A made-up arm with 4 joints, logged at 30 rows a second.
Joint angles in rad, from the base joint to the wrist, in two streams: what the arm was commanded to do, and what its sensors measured. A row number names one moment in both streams.
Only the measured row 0 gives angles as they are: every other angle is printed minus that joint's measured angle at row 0.
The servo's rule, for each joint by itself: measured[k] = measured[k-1] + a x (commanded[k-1-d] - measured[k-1]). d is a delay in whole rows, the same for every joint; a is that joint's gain. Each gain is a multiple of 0.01, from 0.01 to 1. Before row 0 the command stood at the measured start. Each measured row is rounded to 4 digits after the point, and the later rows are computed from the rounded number. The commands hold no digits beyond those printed.
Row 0, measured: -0.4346, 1.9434, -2.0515, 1.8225
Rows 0 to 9, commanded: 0.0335, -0.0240, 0.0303, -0.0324; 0.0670, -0.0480, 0.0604, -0.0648; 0.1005, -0.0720, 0.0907, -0.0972; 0.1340, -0.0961, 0.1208, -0.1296; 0.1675, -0.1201, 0.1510, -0.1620; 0.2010, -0.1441, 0.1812, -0.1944; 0.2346, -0.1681, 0.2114, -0.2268; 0.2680, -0.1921, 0.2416, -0.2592; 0.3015, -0.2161, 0.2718, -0.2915; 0.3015, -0.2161, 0.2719, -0.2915
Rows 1 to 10, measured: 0.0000, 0.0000, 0.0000, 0.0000; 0.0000, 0.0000, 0.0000, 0.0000; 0.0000, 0.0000, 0.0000, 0.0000; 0.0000, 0.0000, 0.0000, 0.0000; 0.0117, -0.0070, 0.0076, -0.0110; 0.0311, -0.0189, 0.0208, -0.0293; 0.0554, -0.0343, 0.0383, -0.0524; 0.0829, -0.0522, 0.0589, -0.0786; 0.1125, -0.0719, 0.0819, -0.1070; 0.1435, -0.0928, 0.1067, -0.1367
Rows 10 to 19, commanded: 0.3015, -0.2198, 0.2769, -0.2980; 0.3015, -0.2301, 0.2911, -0.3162; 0.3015, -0.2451, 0.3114, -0.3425; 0.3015, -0.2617, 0.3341, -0.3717; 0.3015, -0.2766, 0.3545, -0.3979; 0.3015, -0.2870, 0.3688, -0.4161; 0.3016, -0.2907, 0.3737, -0.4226; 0.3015, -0.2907, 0.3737, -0.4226; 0.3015, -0.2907, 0.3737, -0.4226; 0.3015, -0.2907, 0.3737, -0.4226
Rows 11 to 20, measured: 0.1754, -0.1146, 0.1329, -0.1673; 0.2078, -0.1371, 0.1601, -0.1985; 0.2406, -0.1600, 0.1880, -0.2301; 0.2619, -0.1763, 0.2090, -0.2510; 0.2758, -0.1889, 0.2260, -0.2670; 0.2848, -0.2008, 0.2423, -0.2837; 0.2906, -0.2136, 0.2596, -0.3037; 0.2944, -0.2275, 0.2782, -0.3268; 0.2969, -0.2417, 0.2973, -0.3510; 0.2985, -0.2548, 0.3152, -0.3731
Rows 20 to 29, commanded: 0.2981, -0.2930, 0.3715, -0.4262; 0.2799, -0.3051, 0.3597, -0.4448; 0.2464, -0.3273, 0.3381, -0.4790; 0.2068, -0.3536, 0.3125, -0.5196; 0.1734, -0.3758, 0.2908, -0.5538; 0.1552, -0.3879, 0.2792, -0.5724; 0.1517, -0.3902, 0.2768, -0.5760; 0.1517, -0.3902, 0.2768, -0.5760; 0.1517, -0.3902, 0.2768, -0.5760; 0.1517, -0.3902, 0.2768, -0.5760
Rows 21 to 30, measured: 0.2996, -0.2652, 0.3298, -0.3899; 0.3003, -0.2726, 0.3408, -0.4010; 0.3007, -0.2778, 0.3490, -0.4083; 0.3010, -0.2815, 0.3552, -0.4132; 0.3000, -0.2848, 0.3593, -0.4176; 0.2930, -0.2907, 0.3594, -0.4268; 0.2767, -0.3013, 0.3541, -0.4445; 0.2522, -0.3165, 0.3437, -0.4700; 0.2246, -0.3337, 0.3305, -0.4985; 0.2003, -0.3494, 0.3177, -0.5236
